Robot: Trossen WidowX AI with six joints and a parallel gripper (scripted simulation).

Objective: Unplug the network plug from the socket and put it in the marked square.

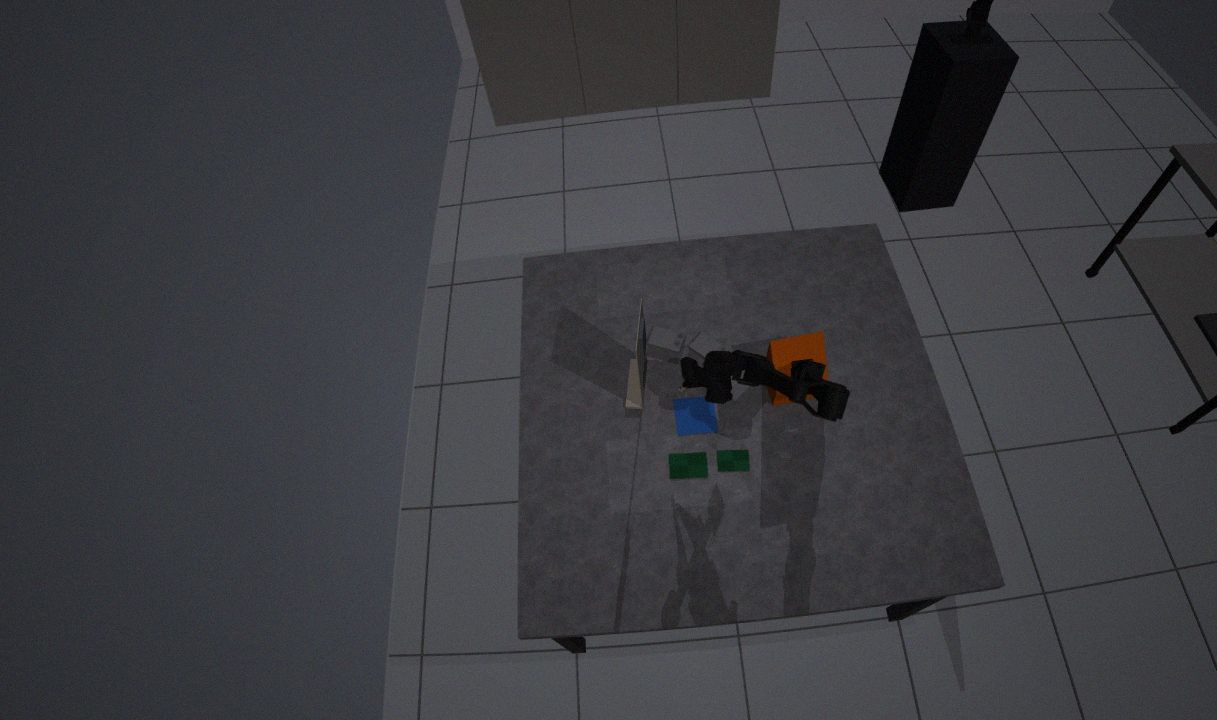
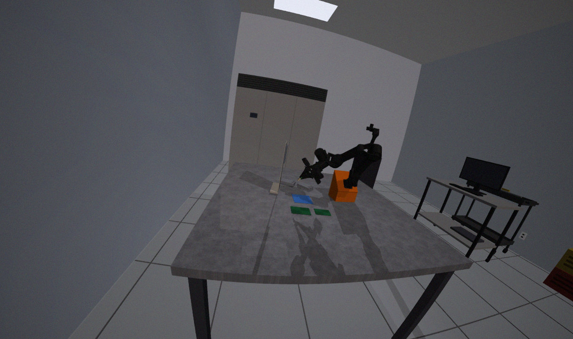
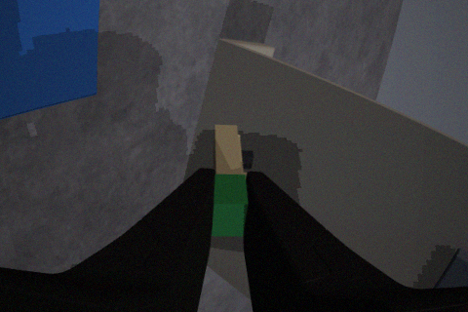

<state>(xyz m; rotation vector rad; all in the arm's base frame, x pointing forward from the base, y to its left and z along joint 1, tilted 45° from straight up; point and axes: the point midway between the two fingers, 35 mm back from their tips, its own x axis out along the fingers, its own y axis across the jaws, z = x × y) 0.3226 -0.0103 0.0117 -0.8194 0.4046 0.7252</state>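
Right now my gripper tip is 30 mm past the blue marked square, 30 mm to the right of it and 130 mm above it. From my gripper tip the other things lie so: pale tab (10 mm ahead); then upright panel (110 mm ahead, 100 mm to the right, 20 mm above); then network plug (right at my gripper tip).
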